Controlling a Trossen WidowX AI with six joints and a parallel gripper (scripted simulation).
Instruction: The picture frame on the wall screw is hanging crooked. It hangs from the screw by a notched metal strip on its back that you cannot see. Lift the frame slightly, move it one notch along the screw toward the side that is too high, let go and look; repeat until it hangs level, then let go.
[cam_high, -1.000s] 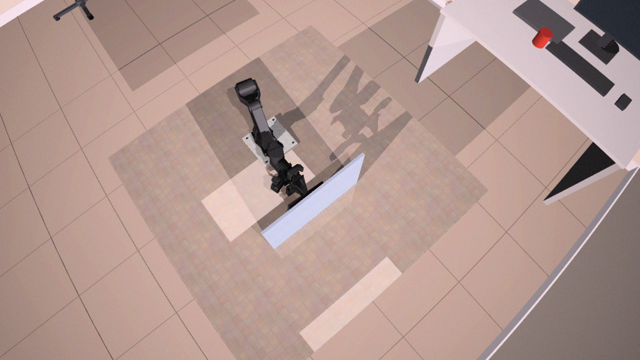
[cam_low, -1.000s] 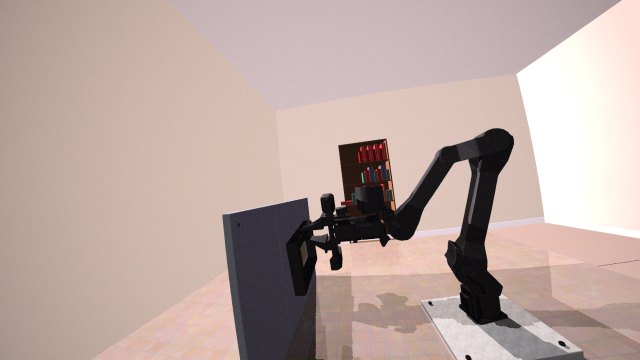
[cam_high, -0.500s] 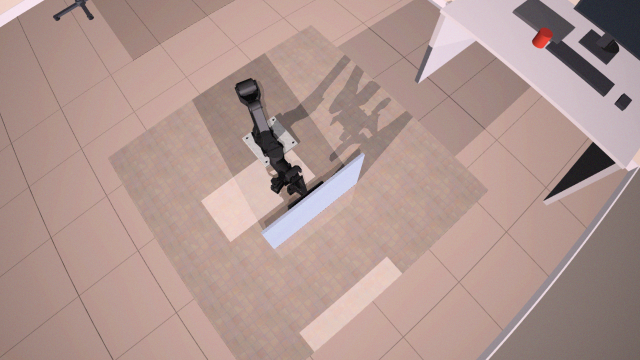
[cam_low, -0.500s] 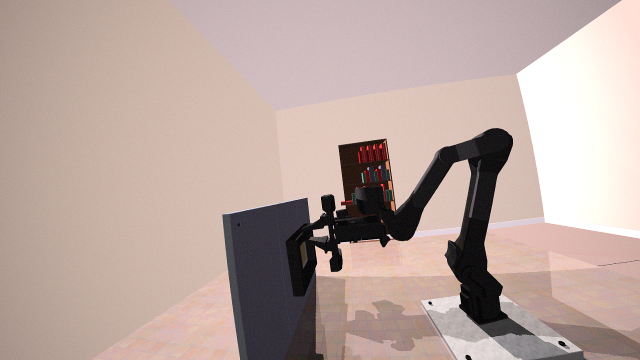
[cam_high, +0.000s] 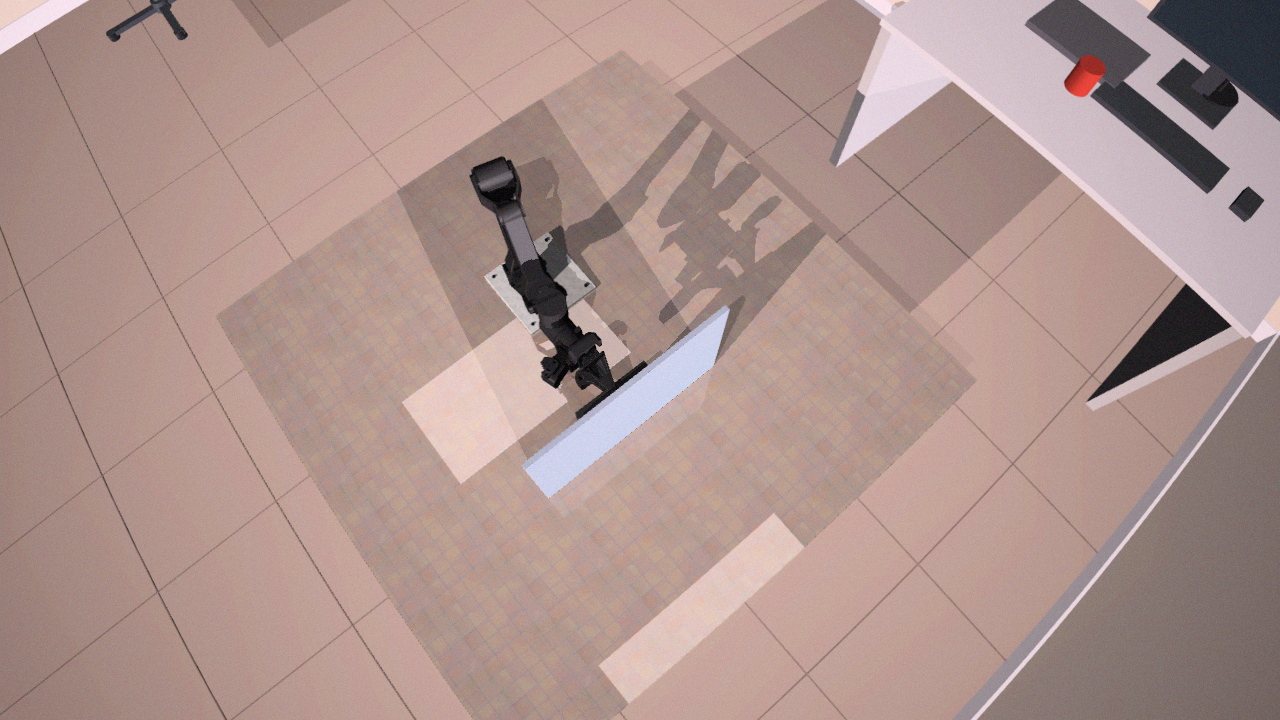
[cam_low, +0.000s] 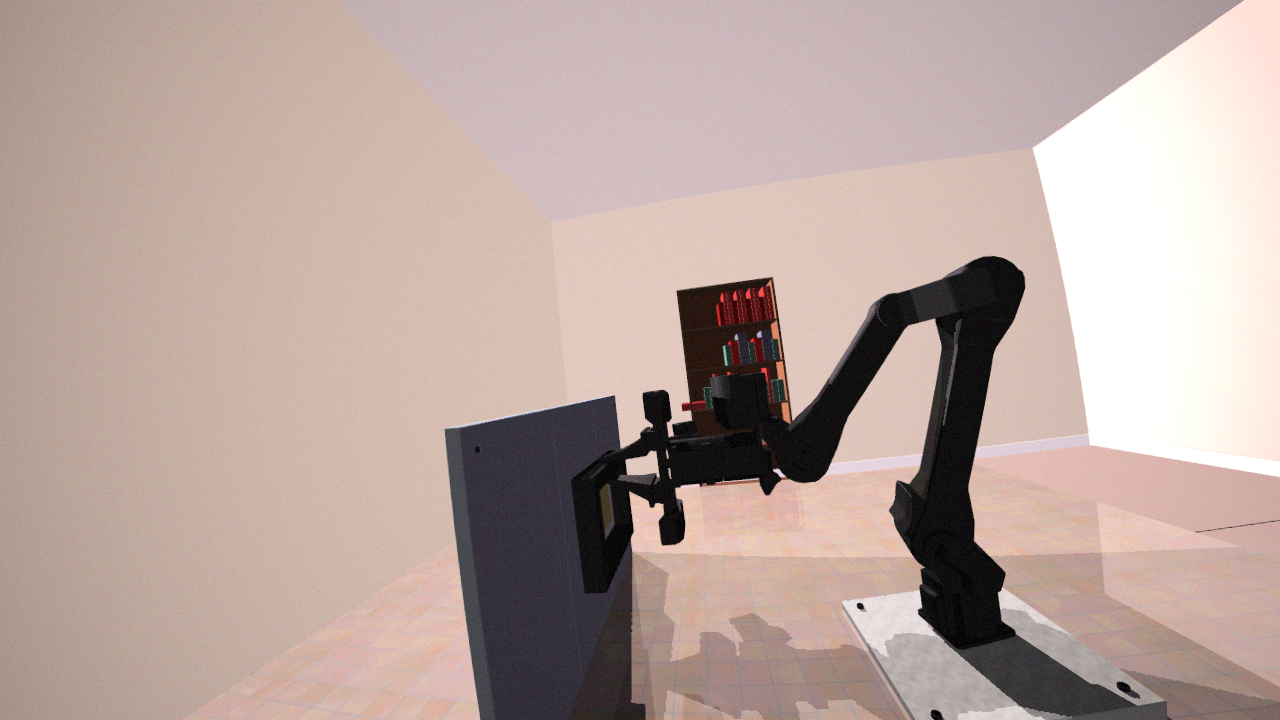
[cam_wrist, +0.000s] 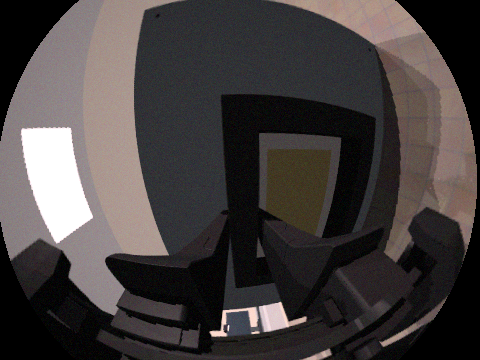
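The picture frame is 5 cm below my gripper tip. Also, from my gripper tip: wall panel (2 cm ahead, 1 cm to the left, 6 cm below).
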